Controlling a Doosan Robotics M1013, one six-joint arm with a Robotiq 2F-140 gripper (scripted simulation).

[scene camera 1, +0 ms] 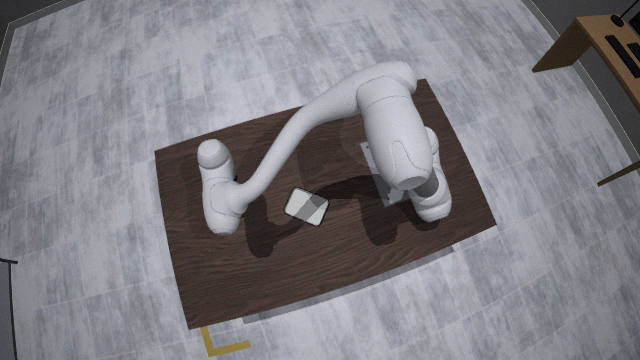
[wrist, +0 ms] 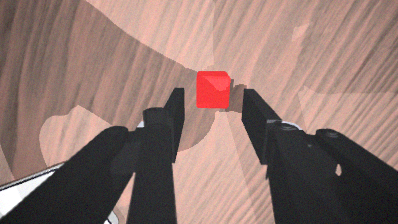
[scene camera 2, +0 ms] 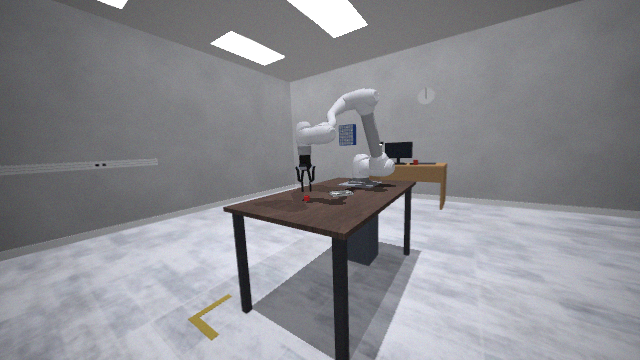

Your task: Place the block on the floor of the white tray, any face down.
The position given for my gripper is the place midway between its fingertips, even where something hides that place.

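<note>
My gripper [wrist: 213,104], visible. Red block [wrist: 213,87], same view. White tray [scene camera 1: 302,204], visible too.
</note>
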